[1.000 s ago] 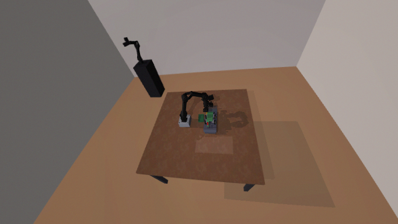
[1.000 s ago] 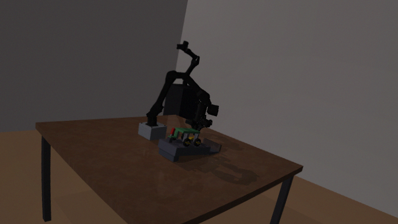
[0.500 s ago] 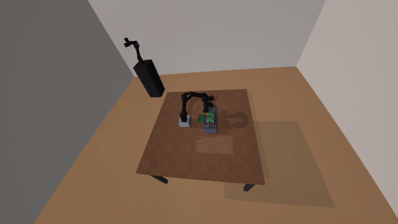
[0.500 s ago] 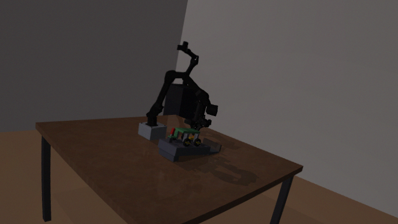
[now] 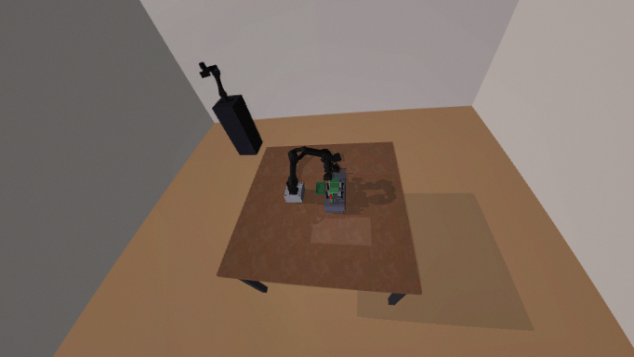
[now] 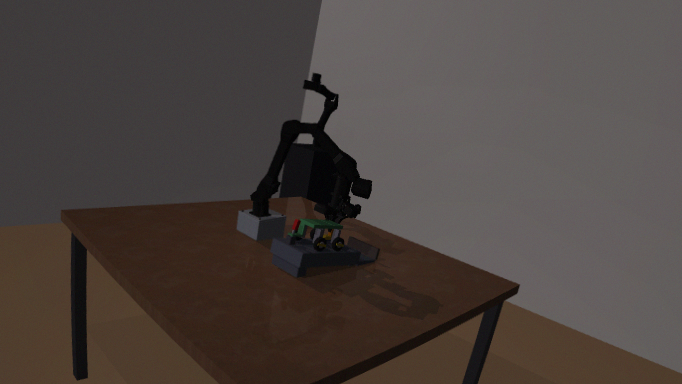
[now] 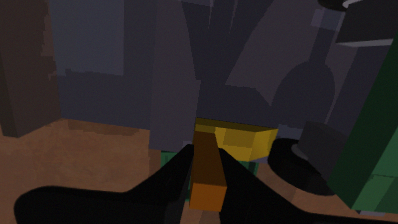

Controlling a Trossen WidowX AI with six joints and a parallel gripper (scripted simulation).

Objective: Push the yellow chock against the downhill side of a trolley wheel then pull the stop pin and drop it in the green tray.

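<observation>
Now: the yellow-orange chock 2 cm to the right of my gripper tip. The rest, counted from my gripper tip: green tray 8 cm behind, 3 cm to the right, 10 cm below; grey ramp 6 cm ahead, 11 cm to the right, 5 cm below; trolley 6 cm ahead, 12 cm to the right, 2 cm above.
</observation>
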